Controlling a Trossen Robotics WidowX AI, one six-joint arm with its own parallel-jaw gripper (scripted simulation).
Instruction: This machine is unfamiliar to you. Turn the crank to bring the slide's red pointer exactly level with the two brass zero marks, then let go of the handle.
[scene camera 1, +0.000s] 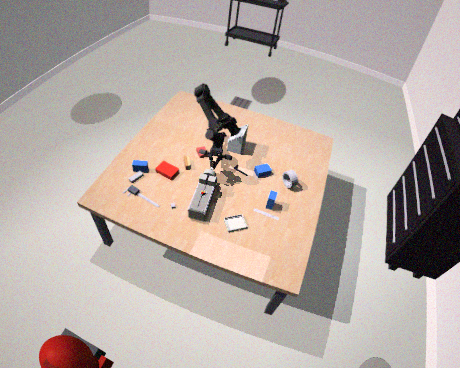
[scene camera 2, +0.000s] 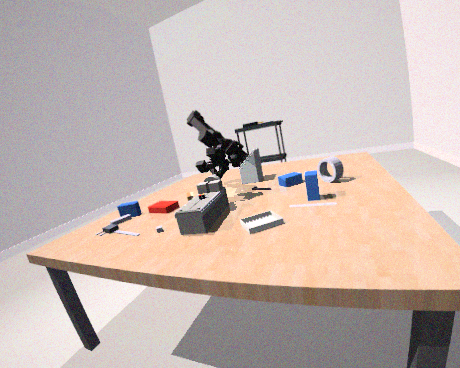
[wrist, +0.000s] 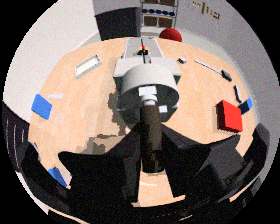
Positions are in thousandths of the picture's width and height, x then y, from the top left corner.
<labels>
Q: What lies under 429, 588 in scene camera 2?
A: A long grey box.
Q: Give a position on a long grey box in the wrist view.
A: At 480, 315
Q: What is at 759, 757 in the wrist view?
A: My gripper.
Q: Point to a long grey box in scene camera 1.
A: At 434, 558
</labels>
